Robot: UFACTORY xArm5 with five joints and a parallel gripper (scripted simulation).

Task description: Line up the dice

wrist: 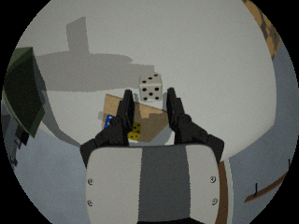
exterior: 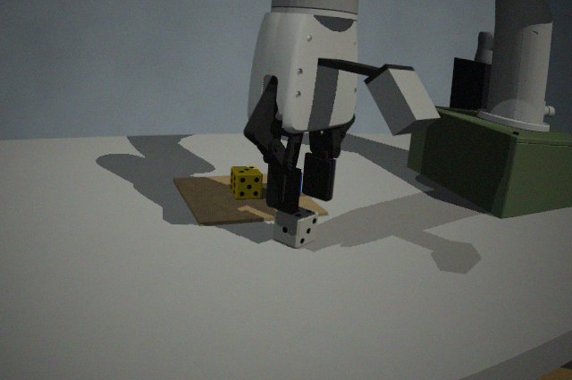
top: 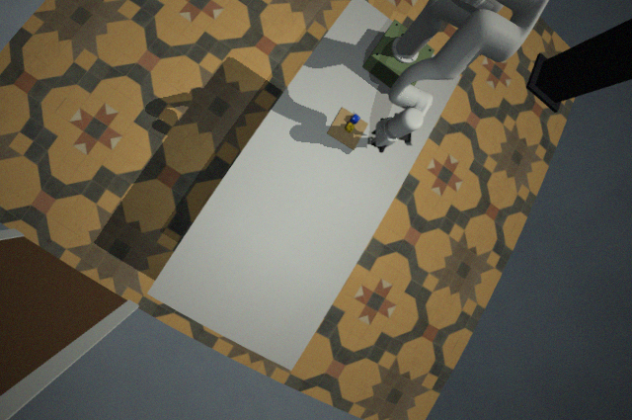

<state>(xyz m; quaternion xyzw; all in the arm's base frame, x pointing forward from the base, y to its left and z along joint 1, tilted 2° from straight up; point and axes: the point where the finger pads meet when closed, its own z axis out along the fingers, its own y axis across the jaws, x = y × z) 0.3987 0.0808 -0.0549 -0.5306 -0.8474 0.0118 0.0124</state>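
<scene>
My hand is 40 mm above the white die. The rest, counted from my hand: blue die: 40 mm behind, 110 mm to the right, 40 mm below; yellow die: 10 mm ahead, 120 mm to the right, 40 mm below; tan mat: 10 mm ahead, 120 mm to the right, 50 mm below.
</scene>
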